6 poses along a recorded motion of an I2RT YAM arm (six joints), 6.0 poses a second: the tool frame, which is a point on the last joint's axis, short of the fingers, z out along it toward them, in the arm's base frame.
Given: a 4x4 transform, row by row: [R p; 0 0 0 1], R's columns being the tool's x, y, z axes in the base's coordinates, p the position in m. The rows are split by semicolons.
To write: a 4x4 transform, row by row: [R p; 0 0 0 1], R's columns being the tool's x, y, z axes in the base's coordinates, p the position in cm. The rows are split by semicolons. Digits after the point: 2 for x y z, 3 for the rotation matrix.
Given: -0.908 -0.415 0.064 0.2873; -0.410 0.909 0.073 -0.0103; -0.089 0.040 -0.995 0.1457; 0 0 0 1
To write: -0.908 -0.415 0.064 28.73; -0.410 0.909 0.073 -1.03; -0.089 0.040 -0.995 14.57; 0 0 0 1
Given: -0.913 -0.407 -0.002 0.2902; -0.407 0.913 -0.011 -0.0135; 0.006 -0.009 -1.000 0.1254; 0 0 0 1
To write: -0.913 -0.407 -0.002 29.02; -0.407 0.913 -0.011 -1.35; 0.006 -0.009 -1.000 12.54; 0 0 0 1
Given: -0.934 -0.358 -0.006 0.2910; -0.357 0.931 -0.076 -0.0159; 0.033 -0.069 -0.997 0.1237; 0 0 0 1
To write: -0.934 -0.358 -0.006 29.10; -0.357 0.931 -0.076 -1.59; 0.033 -0.069 -0.997 12.37; 0 0 0 1
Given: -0.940 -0.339 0.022 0.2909; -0.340 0.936 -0.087 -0.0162; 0.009 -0.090 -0.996 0.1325; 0 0 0 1
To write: -0.940 -0.339 0.022 29.09; -0.340 0.936 -0.087 -1.62; 0.009 -0.090 -0.996 13.25; 0 0 0 1
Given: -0.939 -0.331 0.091 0.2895; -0.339 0.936 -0.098 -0.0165; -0.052 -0.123 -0.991 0.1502; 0 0 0 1
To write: -0.939 -0.331 0.091 28.95; -0.339 0.936 -0.098 -1.65; -0.052 -0.123 -0.991 15.02; 0 0 0 1
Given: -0.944 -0.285 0.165 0.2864; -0.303 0.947 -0.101 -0.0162; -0.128 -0.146 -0.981 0.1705; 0 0 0 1
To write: -0.944 -0.285 0.165 28.64; -0.303 0.947 -0.101 -1.62; -0.128 -0.146 -0.981 17.05; 0 0 0 1
